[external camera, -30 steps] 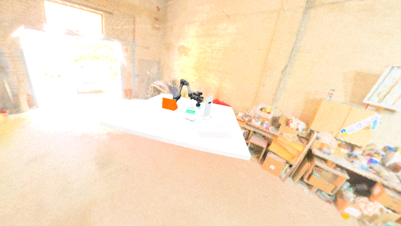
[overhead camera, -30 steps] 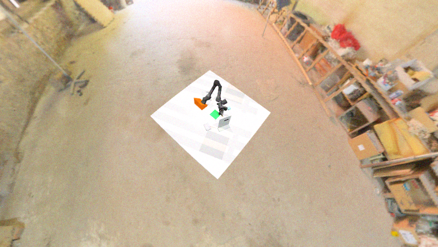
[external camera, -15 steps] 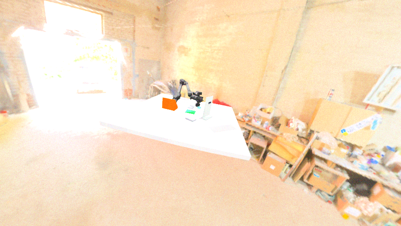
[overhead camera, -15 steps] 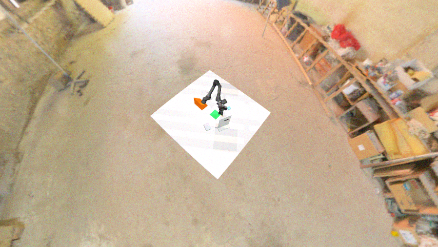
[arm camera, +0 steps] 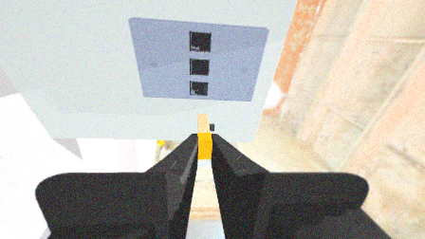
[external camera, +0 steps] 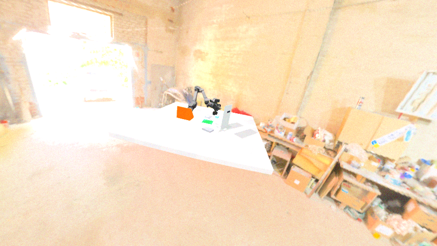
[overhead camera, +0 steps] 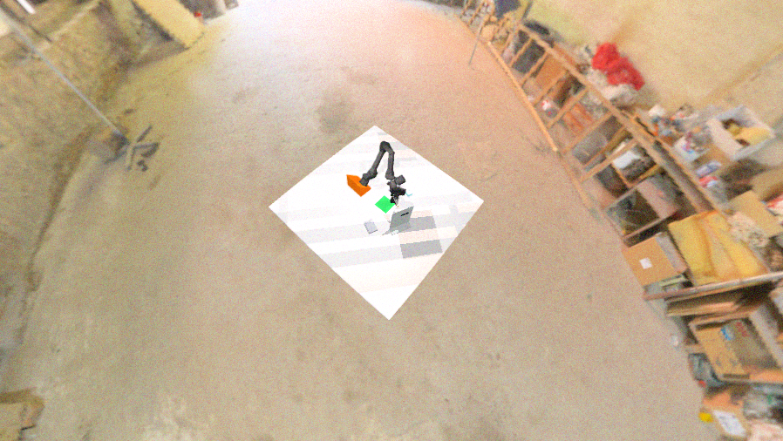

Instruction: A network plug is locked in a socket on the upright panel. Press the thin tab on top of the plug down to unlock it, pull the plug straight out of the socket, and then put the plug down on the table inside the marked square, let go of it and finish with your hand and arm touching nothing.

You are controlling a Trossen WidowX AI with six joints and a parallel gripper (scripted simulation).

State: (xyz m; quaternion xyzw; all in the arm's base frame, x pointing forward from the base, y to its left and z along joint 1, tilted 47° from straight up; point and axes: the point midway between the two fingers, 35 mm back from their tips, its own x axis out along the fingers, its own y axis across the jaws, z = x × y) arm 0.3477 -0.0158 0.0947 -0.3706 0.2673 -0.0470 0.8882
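Right now the green marked square is 140 mm behind my gripper tip, 20 mm to the left of it and 190 mm below it. The rest, counted from my gripper tip: network plug right at my gripper tip; small cyan object 90 mm behind, 240 mm to the left, 180 mm below; white panel 90 mm ahead, 10 mm to the right, 70 mm below.
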